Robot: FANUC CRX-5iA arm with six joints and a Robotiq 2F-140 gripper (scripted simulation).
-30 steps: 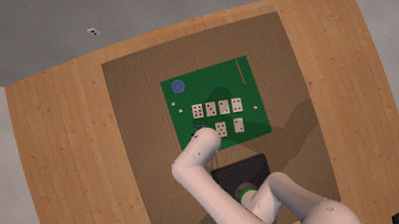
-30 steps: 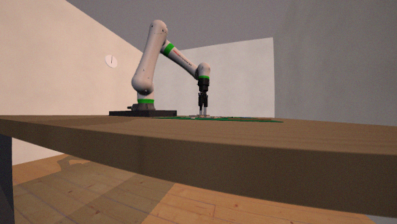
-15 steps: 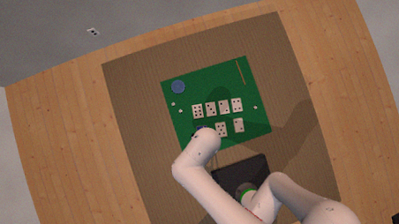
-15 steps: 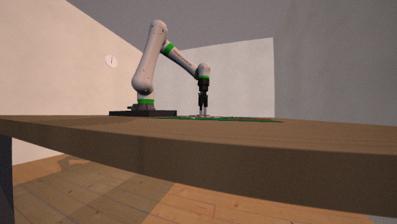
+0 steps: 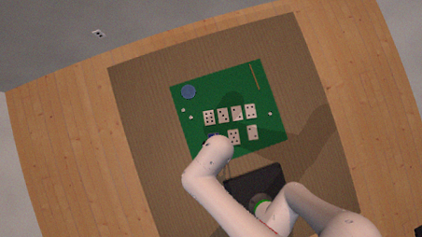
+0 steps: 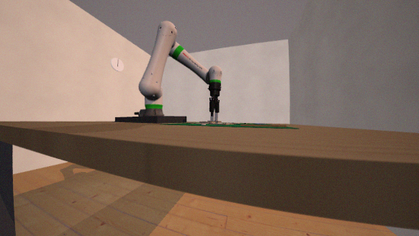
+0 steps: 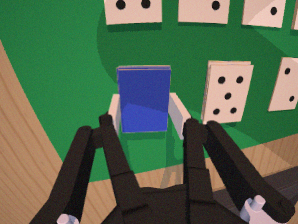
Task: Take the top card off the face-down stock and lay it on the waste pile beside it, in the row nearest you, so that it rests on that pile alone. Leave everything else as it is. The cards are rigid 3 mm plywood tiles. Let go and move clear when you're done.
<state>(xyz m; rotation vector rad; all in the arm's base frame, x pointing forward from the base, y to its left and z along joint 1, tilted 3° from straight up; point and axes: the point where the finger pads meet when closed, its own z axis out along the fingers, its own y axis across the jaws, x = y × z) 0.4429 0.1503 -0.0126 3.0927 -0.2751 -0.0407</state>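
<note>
The two-pip card is 2 cm behind my hand, 24 cm to the right of it and 4 cm below it. Also, from my hand: green mat (13 cm ahead, 14 cm to the right, 6 cm below); then thin wooden stick (30 cm ahead, 36 cm to the right, 4 cm below).
</note>
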